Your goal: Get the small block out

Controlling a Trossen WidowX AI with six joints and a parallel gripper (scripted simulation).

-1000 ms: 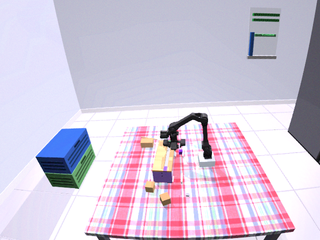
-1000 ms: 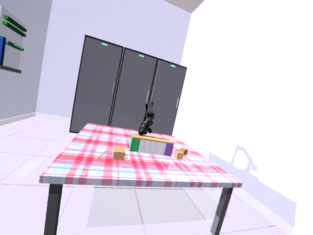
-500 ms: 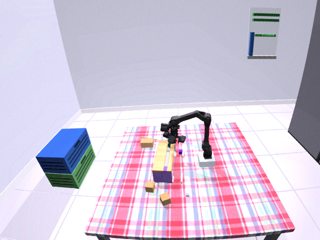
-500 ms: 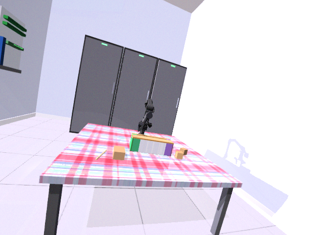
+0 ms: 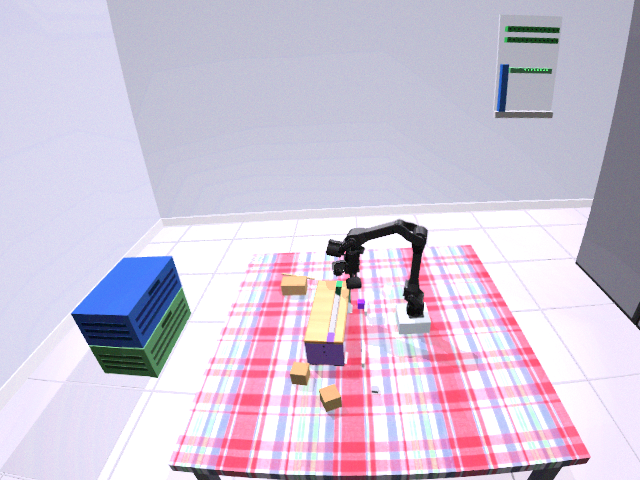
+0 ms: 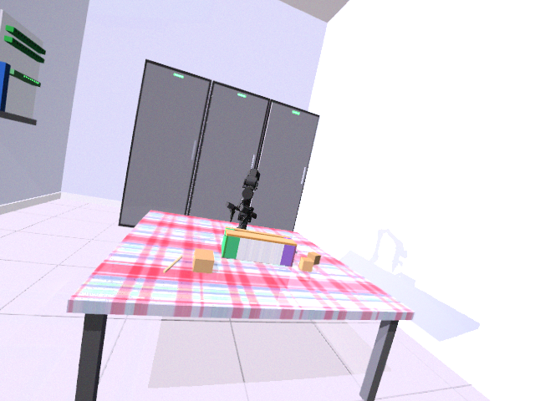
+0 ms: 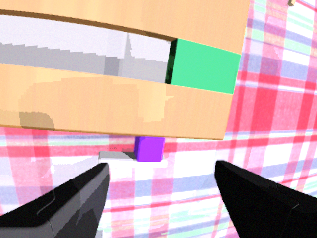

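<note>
My gripper tip is now 40 mm past the small purple block, 20 mm to the left of it and 130 mm above it. Round my gripper tip: long box: 60 mm ahead, 140 mm to the left, 90 mm below; thin stick: 280 mm ahead, 290 mm to the right, 140 mm below.
</note>
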